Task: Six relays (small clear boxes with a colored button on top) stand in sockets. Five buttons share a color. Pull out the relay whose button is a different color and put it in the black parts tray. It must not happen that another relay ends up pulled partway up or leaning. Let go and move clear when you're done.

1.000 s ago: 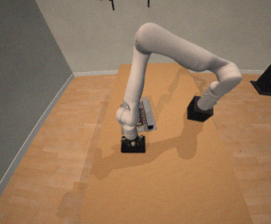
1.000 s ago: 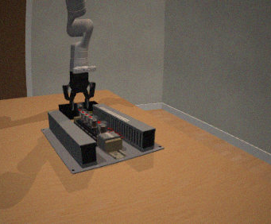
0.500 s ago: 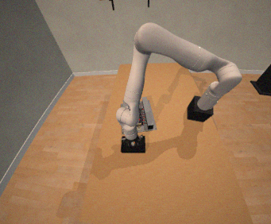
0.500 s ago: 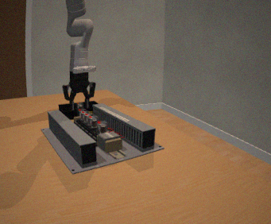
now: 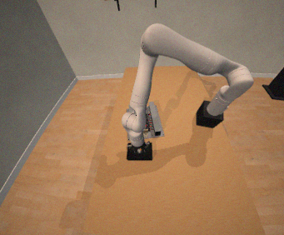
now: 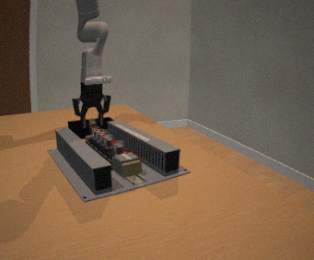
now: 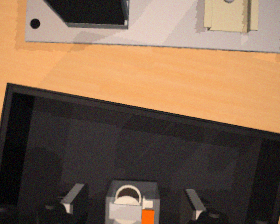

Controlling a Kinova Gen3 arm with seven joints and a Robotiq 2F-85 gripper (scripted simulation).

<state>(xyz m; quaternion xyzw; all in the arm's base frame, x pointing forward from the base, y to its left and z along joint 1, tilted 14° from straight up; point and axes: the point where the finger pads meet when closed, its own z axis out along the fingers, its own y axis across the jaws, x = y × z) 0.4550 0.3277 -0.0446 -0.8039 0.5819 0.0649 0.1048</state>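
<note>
My hand is 1 cm above the relay. From my hand the other things lie so: black parts tray 2 cm below.
</note>
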